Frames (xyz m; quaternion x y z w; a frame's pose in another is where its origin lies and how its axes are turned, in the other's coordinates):
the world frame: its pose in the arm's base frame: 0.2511 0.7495 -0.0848 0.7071 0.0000 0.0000 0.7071
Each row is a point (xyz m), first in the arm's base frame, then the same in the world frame.
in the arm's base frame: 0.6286 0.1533 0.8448
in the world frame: 0.3775 0.9296 0.5962
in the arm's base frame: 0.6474 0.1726 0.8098
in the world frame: 0.3963 0.8946 0.5769
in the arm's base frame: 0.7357 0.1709 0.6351
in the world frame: 0.4846 0.7199 0.5786
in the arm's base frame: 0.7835 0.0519 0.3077
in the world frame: 0.5324 0.3925 0.6976
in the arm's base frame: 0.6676 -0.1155 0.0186
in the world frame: 0.4165 0.1034 0.8650
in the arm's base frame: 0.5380 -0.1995 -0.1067
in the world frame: 0.2869 -0.0219 0.9490
